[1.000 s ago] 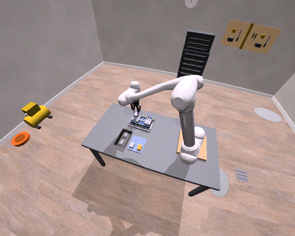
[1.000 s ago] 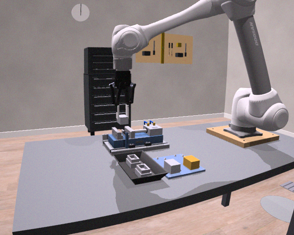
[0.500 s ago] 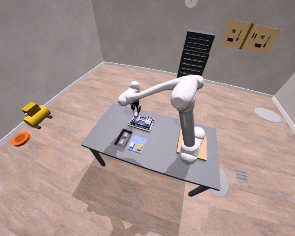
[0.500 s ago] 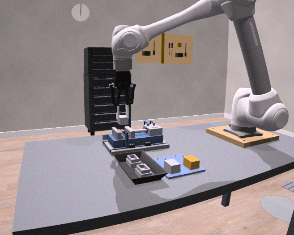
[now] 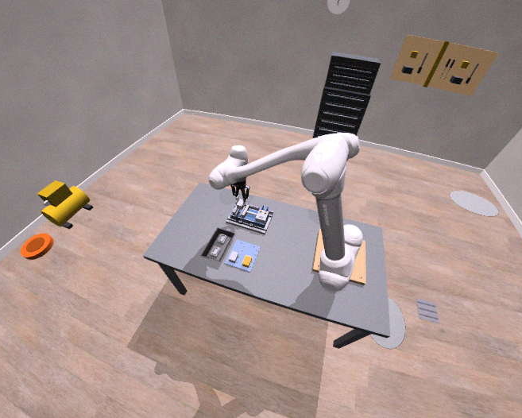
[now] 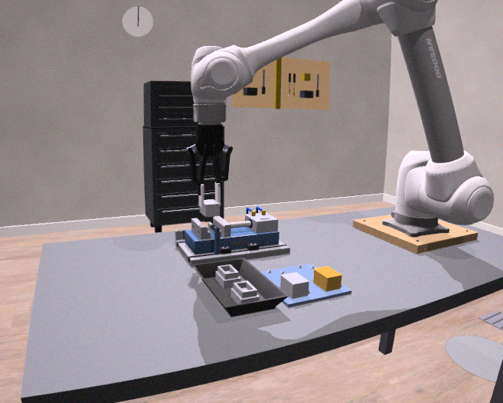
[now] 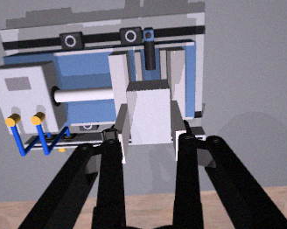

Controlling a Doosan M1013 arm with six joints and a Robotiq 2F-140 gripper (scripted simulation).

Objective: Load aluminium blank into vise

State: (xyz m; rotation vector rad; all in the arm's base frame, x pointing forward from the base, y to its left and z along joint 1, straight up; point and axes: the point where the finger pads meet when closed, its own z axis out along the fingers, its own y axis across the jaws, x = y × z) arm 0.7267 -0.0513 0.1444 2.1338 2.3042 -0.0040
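Right now the dark work stop rod is 8 cm below my hand and 5 cm to the left of it. From my hand the other things lie so: piston rod 9 cm below, 9 cm behind; fixed jaw 9 cm below, 3 cm ahead, 1 cm to the left; moving jaw 9 cm below, 3 cm behind.
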